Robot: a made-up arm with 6 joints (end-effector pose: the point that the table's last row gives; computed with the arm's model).
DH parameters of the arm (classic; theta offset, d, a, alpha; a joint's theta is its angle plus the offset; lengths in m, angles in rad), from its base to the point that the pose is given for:
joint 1: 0 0.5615 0.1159 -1.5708
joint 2: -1.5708 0 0.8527 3.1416
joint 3: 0 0 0.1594 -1.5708
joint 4: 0 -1.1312 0 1.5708
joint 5: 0 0 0 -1.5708
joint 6: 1.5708 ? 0 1.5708
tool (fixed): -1.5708 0 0 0
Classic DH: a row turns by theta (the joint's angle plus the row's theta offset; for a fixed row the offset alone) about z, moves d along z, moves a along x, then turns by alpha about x.
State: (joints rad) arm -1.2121 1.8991 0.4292 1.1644 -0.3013 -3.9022
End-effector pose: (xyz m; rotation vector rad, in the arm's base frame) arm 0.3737 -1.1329 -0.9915 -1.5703 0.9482 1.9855
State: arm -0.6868 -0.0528 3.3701 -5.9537 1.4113 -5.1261
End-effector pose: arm -0.7013 0.6475 0.7807 -0.3283 1.1970 0.4772
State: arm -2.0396 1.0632 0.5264 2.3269 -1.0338 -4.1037
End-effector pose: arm -1.0216 -1.7745 0.5775 0.1785 -2.0303 -1.7595
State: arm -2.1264 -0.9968 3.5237 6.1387 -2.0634 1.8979
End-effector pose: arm 0.4375 0.6626 -0.0057 1.4407 -0.0285 1.1422
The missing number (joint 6, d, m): -0.1754
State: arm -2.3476 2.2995 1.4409 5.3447 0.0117 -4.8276
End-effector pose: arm -1.2122 -1.2308 -0.8903 0.6938 0.9249 -1.9235
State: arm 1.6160 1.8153 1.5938 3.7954 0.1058 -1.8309
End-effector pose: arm -0.0904 2.2470 0.2094 -1.7251 -1.3780 1.2472
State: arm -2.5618 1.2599 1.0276 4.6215 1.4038 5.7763
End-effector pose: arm -1.8428 -1.0009 0.6951 0.7873 1.9867 1.3927
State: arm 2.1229 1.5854 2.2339 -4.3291 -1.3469 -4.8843
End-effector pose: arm -0.7913 1.5870 1.4338 -2.1428 -0.7688 -0.2544
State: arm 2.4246 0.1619 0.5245 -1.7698 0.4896 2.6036
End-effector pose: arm -1.0059 0.9842 1.9930 -0.2406 -0.7914 1.7595
